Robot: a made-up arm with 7 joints.
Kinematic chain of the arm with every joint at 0, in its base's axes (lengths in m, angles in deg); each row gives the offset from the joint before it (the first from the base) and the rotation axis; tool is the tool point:
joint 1: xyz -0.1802 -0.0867 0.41 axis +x
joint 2: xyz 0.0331 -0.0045 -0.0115 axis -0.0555 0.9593 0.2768
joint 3: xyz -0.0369 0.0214 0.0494 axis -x
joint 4: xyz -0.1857 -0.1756 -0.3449 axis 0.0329 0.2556 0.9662
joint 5: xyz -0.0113 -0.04 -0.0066 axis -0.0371 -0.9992 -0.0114
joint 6: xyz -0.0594 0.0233 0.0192 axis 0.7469 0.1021 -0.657
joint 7: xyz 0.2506 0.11 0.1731 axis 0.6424 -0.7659 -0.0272
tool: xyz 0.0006 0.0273 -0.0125
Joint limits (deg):
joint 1: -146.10..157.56
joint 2: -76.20..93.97
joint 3: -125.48..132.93
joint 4: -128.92..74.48
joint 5: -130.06..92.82
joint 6: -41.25..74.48
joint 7: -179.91..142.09
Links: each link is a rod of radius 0.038 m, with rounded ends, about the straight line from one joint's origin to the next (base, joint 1, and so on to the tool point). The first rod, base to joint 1, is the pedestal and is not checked.
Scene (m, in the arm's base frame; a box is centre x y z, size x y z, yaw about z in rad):
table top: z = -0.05
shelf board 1: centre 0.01 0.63 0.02 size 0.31 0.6 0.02 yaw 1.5
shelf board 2: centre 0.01 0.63 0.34 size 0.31 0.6 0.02 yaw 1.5
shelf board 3: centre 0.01 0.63 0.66 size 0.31 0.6 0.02 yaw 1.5
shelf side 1: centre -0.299 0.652 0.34 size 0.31 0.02 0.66 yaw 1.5
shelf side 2: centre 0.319 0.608 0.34 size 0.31 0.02 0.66 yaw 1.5
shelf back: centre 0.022 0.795 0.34 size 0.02 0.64 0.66 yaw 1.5
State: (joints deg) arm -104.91 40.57 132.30 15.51 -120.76 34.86 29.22
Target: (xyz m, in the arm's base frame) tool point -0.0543 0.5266 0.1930
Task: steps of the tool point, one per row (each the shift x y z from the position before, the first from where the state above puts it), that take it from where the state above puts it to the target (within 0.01 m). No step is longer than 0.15 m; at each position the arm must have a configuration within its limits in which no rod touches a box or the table.
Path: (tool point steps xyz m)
1: 0.0121 -0.0531 0.0101
2: 0.0025 -0.0598 0.0025
3: -0.0094 -0.0626 -0.0039
4: -0.0220 -0.0615 -0.0088
5: -0.0673 0.0473 -0.1044
6: -0.0733 0.0123 -0.1129
7: -0.0776 -0.0235 -0.1096
8: 0.0082 0.0579 -0.0005
9: 0.0034 0.0538 0.0004
10: -0.0004 0.0484 0.0001

